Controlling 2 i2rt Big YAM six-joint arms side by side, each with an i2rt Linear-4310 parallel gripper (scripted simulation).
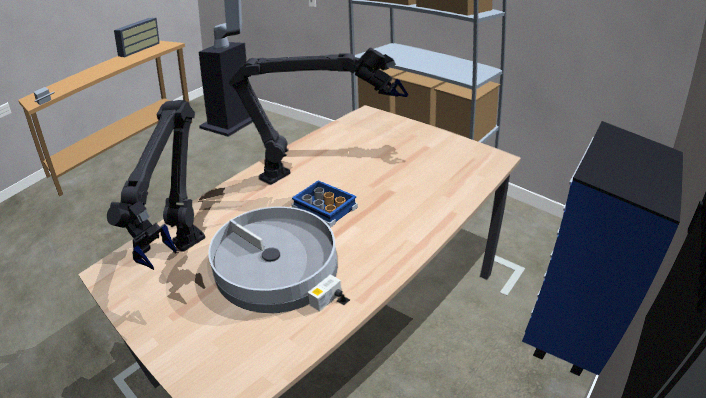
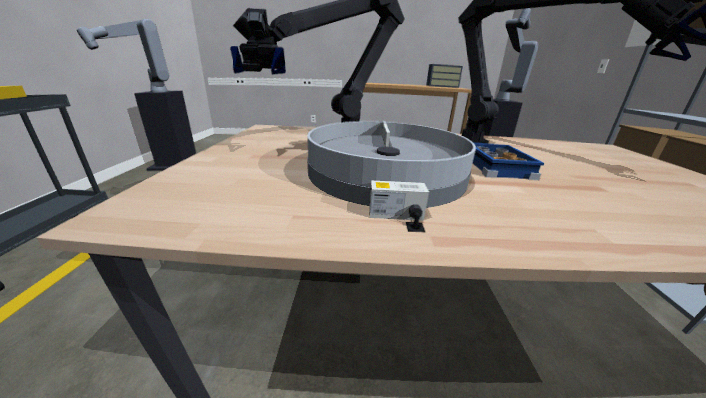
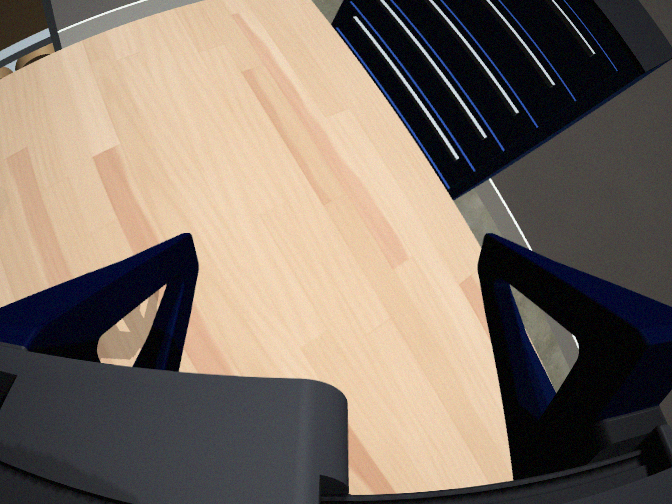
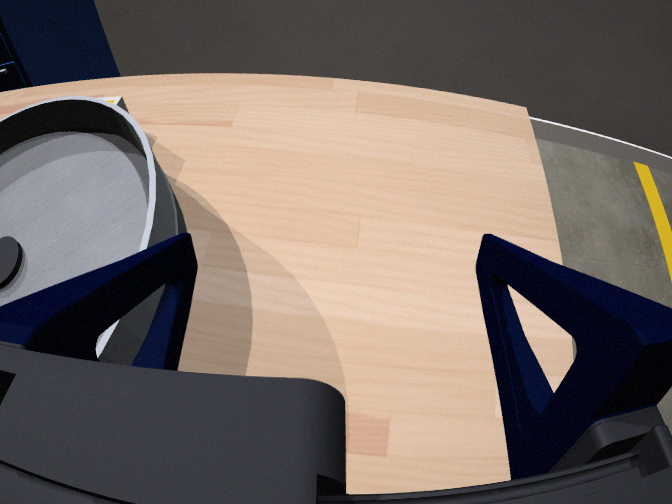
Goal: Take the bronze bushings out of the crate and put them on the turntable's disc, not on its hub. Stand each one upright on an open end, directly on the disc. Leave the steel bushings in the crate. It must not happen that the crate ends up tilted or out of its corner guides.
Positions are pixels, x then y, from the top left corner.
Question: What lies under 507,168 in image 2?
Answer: A blue crate.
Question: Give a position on a blue crate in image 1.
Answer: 338,213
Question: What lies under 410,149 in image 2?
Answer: A turntable disc.
